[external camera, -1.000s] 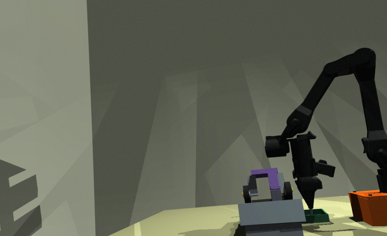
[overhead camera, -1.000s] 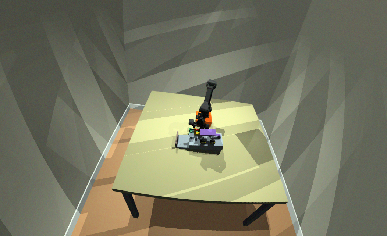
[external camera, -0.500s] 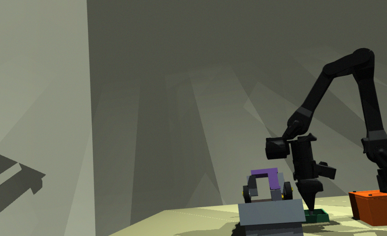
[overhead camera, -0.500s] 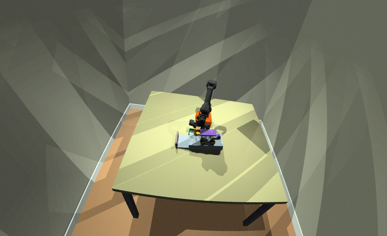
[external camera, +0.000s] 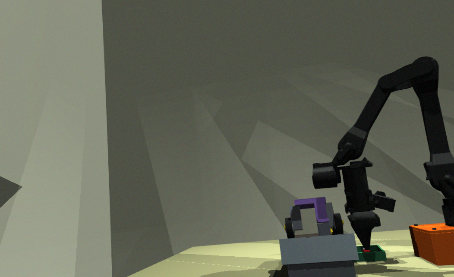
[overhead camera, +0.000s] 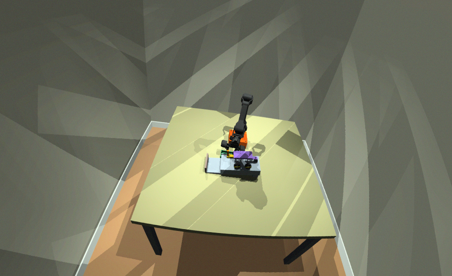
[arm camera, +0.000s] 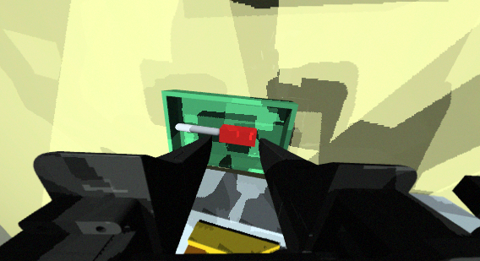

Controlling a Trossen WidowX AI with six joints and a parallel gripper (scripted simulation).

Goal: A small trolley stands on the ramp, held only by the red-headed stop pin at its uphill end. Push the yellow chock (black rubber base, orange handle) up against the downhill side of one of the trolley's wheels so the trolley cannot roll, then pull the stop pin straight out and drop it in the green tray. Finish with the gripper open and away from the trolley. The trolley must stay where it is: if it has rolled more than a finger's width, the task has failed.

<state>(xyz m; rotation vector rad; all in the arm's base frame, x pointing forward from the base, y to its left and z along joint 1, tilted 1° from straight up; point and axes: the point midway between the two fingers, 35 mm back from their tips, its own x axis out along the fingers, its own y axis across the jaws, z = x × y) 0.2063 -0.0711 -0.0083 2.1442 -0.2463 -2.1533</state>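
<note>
My gripper tip is now 2 cm to the left of the red-headed stop pin and 2 cm above it. From my gripper tip the other things lie so: yellow chock (7 cm ahead, 5 cm above); then brown end wall (17 cm to the right, 13 cm ahead); then trolley (12 cm ahead, 9 cm to the left, 8 cm above).
</note>
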